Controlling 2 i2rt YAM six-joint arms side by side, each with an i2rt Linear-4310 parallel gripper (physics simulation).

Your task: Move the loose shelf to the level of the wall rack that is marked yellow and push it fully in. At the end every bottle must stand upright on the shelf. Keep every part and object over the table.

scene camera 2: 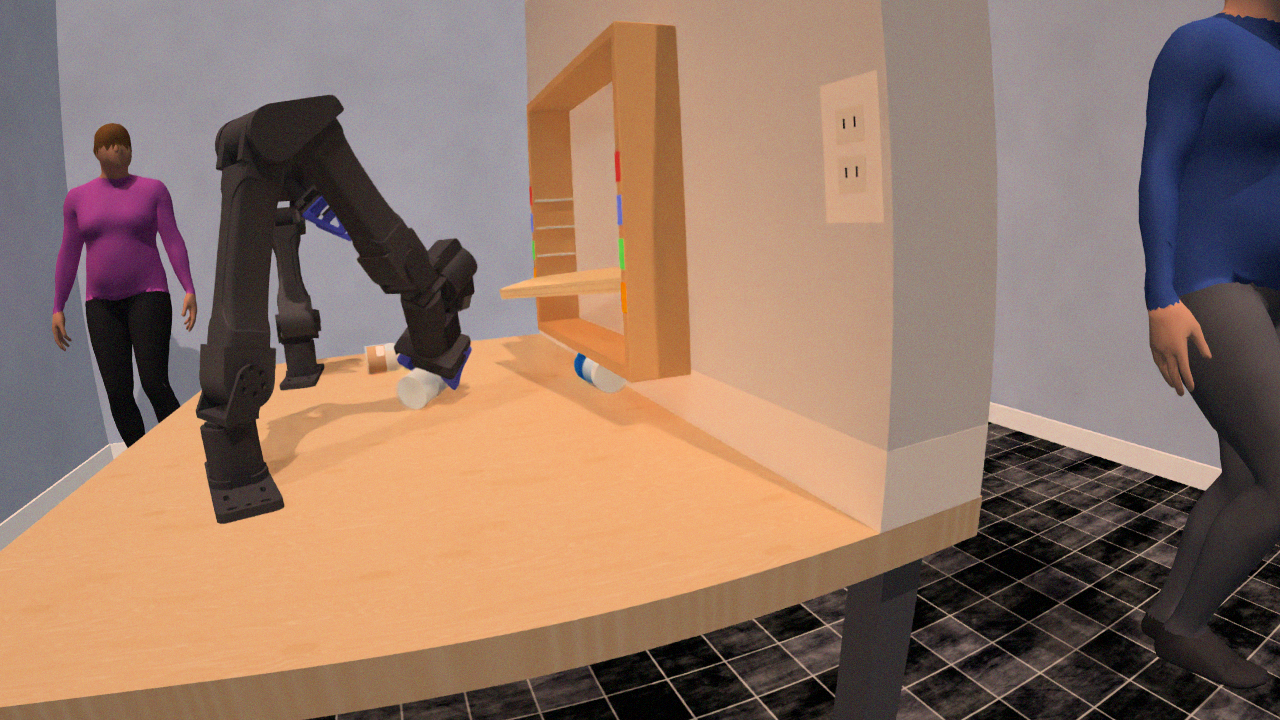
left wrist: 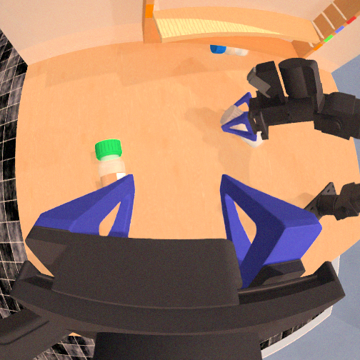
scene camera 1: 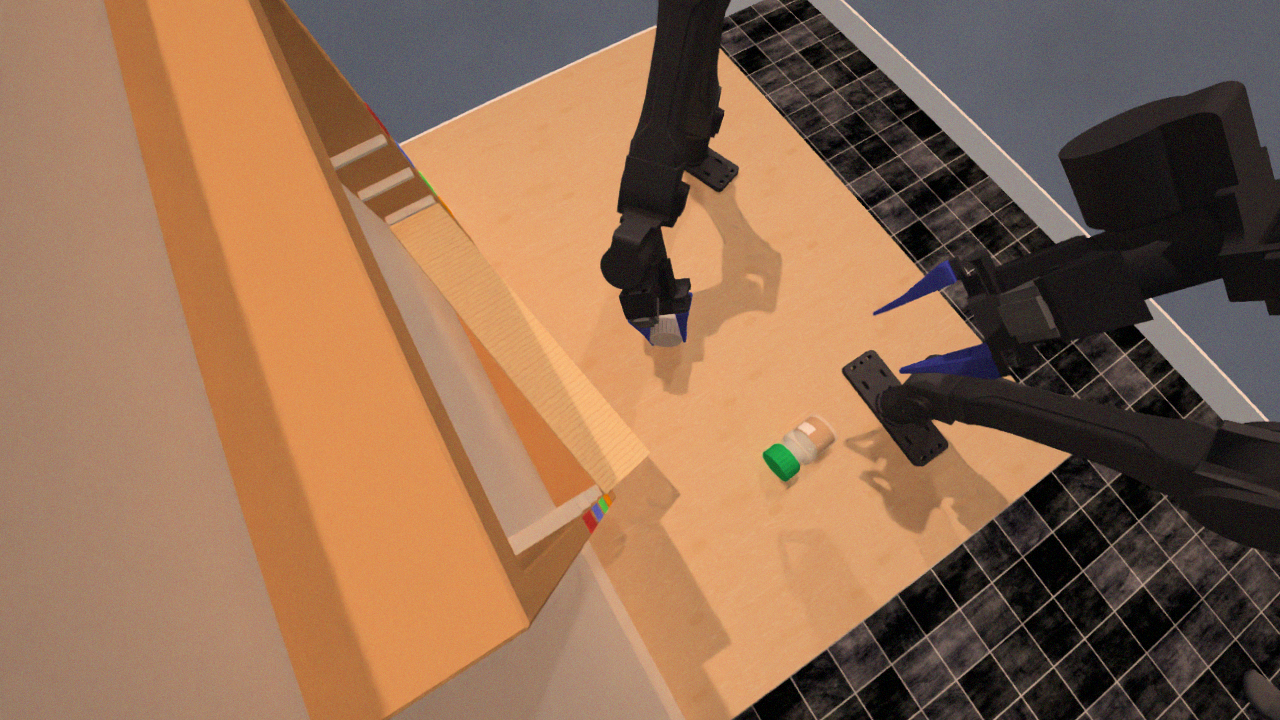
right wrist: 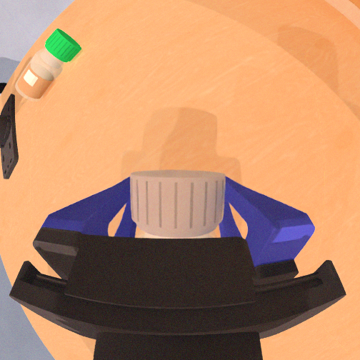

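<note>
The loose shelf (scene camera 1: 537,349) (scene camera 2: 562,284) (left wrist: 225,29) lies in the wall rack (scene camera 1: 268,376) (scene camera 2: 657,197), sticking out in front, near the lowest, orange-yellow mark (scene camera 2: 623,297). Its exact seating is unclear. My right gripper (scene camera 1: 668,338) (scene camera 2: 434,374) (left wrist: 223,120) (right wrist: 177,180) is shut on the grey-capped bottle (scene camera 1: 665,331) (scene camera 2: 418,389) (left wrist: 254,140) (right wrist: 177,205), held tipped sideways low over the table. My left gripper (scene camera 1: 887,342) (left wrist: 177,181) is open and empty. The green-capped bottle (scene camera 1: 805,438) (left wrist: 111,167) (right wrist: 36,80) and the blue-capped bottle (scene camera 2: 604,374) (left wrist: 235,51) lie on their sides.
The blue-capped bottle is below the rack, by the wall. In scene camera 1 the green-capped bottle lies beside the left arm's base plate (scene camera 1: 863,367). The right arm's base plate (scene camera 1: 716,171) (scene camera 2: 247,501) stands on the table (scene camera 1: 537,161) (scene camera 2: 501,537).
</note>
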